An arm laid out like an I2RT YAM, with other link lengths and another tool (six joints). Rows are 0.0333 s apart.
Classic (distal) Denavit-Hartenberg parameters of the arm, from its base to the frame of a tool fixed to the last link. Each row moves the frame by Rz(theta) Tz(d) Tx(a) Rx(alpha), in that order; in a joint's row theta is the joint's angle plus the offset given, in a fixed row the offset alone. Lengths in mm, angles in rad.
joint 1: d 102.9, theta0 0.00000, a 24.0, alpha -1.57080
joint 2: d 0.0, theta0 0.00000, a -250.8, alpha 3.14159
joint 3: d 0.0, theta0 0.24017, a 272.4, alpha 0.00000
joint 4: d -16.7, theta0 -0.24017, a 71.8, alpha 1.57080
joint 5: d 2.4, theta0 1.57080, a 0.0, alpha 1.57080
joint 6: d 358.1, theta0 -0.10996, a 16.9, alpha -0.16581
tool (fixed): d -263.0, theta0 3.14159, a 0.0, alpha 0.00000
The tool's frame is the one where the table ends.
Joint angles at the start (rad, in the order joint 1, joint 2, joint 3, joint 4, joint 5, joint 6):
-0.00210 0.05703 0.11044 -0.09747 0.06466 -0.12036
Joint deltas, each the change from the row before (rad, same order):
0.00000 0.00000 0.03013 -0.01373 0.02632 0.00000
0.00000 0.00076 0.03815 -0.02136 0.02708 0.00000
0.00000 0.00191 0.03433 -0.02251 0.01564 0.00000
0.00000 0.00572 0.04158 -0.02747 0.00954 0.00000
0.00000 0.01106 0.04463 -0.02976 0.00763 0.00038
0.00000 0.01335 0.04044 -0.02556 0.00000 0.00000
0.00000 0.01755 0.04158 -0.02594 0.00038 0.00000
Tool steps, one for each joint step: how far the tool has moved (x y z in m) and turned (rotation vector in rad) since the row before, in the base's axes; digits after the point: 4 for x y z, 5 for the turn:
-0.0035 -0.0026 0.0106 -0.00098 -0.01640 -0.02630
-0.0045 -0.0026 0.0125 -0.00057 -0.01603 -0.02707
-0.0039 -0.0015 0.0104 -0.00013 -0.00991 -0.01564
-0.0044 -0.0009 0.0118 0.00001 -0.00839 -0.00954
-0.0041 -0.0007 0.0117 0.00043 -0.00387 -0.00763
-0.0032 0.0000 0.0102 0.00000 -0.00153 0.00000
-0.0026 0.0000 0.0098 0.00001 0.00191 -0.00038

